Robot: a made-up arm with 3 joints. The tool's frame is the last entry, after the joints.
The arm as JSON. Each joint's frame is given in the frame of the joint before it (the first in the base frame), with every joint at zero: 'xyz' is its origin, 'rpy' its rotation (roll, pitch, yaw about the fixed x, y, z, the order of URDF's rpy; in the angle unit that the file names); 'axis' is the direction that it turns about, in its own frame. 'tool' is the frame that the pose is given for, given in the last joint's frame.
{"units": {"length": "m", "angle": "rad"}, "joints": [
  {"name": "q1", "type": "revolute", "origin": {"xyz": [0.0, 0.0, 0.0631], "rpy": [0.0, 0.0, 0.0]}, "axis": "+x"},
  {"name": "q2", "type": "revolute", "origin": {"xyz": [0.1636, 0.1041, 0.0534], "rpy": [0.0, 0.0, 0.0]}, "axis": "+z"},
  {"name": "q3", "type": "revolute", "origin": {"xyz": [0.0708, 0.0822, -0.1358], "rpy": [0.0, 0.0, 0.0]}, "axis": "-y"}
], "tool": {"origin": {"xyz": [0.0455, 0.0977, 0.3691], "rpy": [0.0, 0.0, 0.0]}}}
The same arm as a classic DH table. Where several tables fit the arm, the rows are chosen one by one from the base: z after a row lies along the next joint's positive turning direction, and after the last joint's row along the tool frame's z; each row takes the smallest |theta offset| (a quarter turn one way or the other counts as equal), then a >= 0, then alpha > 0; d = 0 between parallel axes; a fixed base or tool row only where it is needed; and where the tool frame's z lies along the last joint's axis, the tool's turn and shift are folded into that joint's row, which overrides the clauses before.
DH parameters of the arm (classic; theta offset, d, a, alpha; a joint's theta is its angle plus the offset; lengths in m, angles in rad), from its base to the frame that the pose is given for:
base (fixed): 1.5708 0.0631 0.0000 1.5708
q1: 0.0000 0.1636 0.1041 -1.5708
q2: -1.5708 -0.0824 0.0708 1.5708
q3: 0.0000 -0.1799 0.0455 -1.5708
tool (fixed): 0.0000 0.3691 0.0000 0.0000

